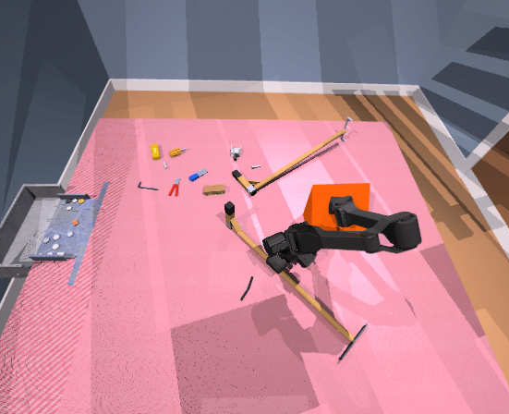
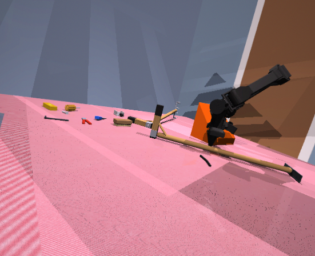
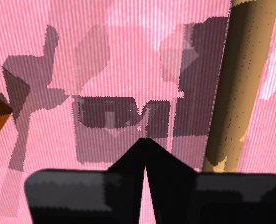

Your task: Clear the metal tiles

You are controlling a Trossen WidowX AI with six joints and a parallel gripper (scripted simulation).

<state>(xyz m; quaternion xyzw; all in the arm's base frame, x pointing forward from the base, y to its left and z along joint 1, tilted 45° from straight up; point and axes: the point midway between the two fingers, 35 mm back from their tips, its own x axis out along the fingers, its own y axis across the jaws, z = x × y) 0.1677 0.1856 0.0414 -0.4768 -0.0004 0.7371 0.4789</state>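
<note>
My gripper tip is 20 mm short of the long scraper, 60 mm to the right of it and 50 mm below it. Round my gripper tip: wooden block 290 mm ahead, 300 mm to the right; then black strip 140 mm ahead, 110 mm to the left, 10 mm below; then blue tool 380 mm ahead, 390 mm to the right.
</note>
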